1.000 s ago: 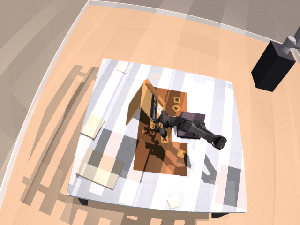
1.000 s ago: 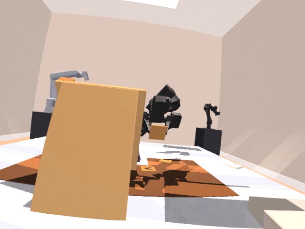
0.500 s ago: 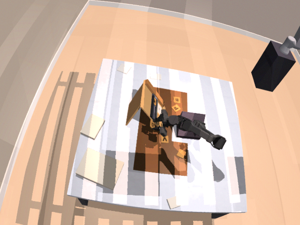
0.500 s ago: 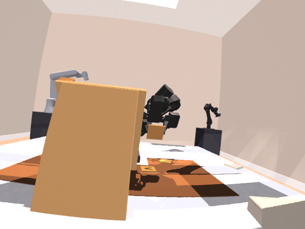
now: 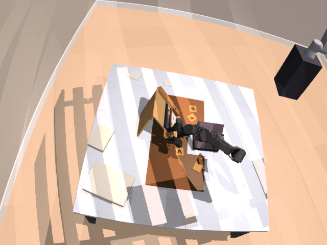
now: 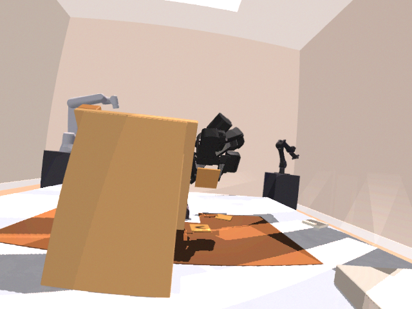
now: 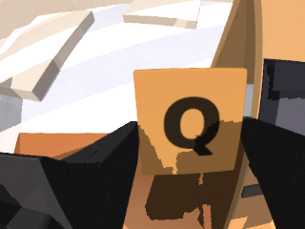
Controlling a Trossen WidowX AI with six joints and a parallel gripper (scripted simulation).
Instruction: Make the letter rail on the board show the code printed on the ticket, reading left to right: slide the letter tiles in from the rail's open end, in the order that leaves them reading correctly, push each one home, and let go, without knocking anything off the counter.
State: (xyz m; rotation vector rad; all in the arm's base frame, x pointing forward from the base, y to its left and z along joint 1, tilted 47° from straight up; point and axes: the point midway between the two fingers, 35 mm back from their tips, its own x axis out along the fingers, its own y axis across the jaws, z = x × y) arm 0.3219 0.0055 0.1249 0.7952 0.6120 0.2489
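Now: gripper tip 200 mm to the left of the k tile. The rest, counted from my gripper tip: v tile: 120 mm behind, 10 mm to the left, 170 mm below; then q tile: right at my gripper tip; then white ticket: 50 mm behind, 190 mm to the right, 80 mm below.
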